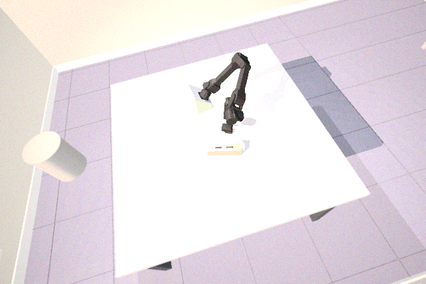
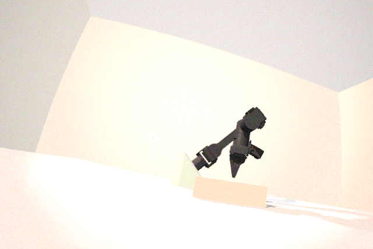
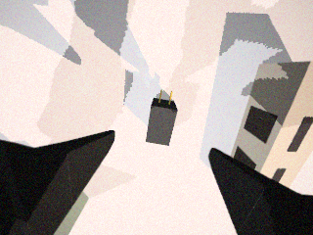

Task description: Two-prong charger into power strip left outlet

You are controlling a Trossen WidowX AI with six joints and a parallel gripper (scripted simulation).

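My gripper tip is now 1 cm short of the two-prong charger, 2 cm to the right of it and 5 cm above it.
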